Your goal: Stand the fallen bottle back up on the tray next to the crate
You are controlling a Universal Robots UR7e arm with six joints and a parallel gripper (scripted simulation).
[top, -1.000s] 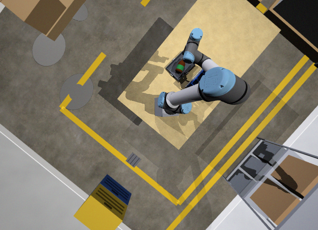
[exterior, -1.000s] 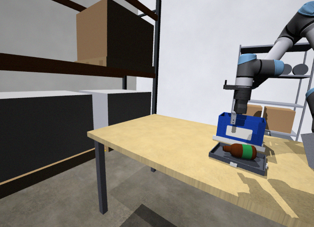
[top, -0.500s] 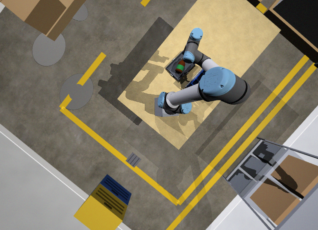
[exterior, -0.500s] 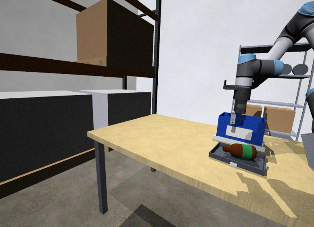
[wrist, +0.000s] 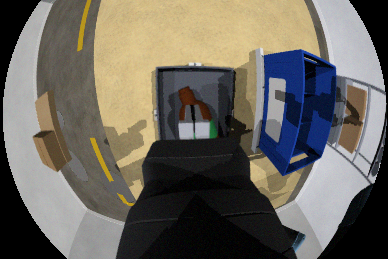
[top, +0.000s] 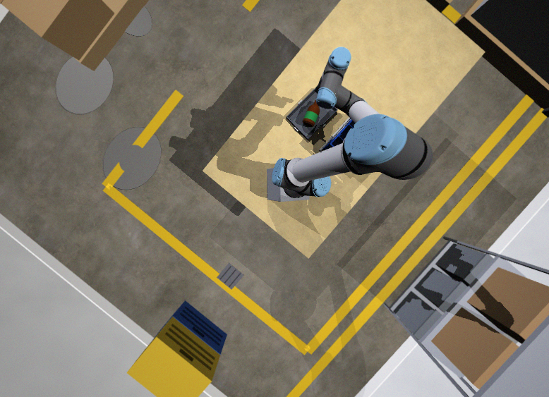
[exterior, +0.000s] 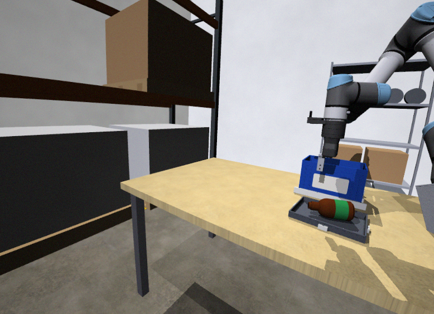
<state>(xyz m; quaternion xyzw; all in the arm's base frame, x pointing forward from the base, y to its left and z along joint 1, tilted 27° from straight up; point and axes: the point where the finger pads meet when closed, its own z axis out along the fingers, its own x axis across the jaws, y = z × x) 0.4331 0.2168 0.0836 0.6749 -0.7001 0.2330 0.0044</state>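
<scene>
My gripper is now 160 mm above the bottle and 50 mm past it. The rest, counted from my hand: dark grey tray (190 mm below, 60 mm behind); blue crate (290 mm to the right, 120 mm below, 50 mm behind).
</scene>
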